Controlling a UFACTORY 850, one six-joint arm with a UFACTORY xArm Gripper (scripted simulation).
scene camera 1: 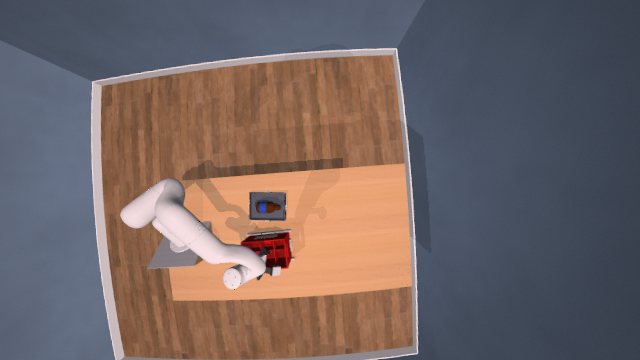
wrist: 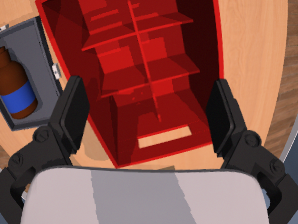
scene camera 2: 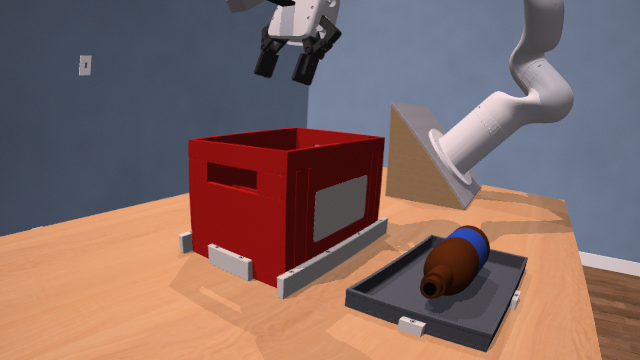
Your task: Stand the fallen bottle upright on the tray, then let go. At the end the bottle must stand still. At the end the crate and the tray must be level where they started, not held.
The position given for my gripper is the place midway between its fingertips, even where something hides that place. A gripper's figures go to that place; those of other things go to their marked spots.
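Labels:
A brown bottle (scene camera 2: 451, 266) and a dark grey tray (scene camera 2: 486, 299) have their marked spots 9 cm apart. The bottle is 46 cm from the lens, the tray 51 cm from the lens, and my gripper (scene camera 2: 280, 79) 56 cm from the lens.

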